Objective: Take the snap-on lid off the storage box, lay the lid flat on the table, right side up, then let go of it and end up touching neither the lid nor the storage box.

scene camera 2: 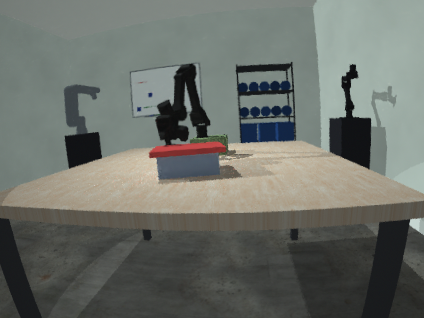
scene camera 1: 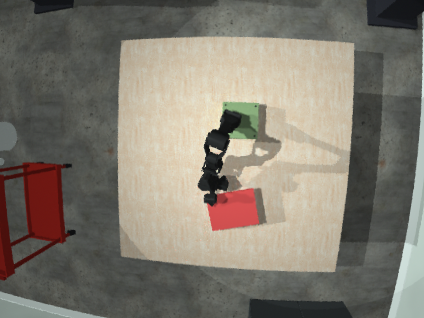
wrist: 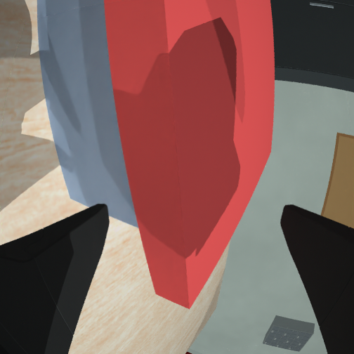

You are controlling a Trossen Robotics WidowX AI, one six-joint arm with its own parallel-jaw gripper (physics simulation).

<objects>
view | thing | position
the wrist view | my gripper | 198,215
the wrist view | red lid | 194,94
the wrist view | blue-grey storage box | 75,70
</objects>
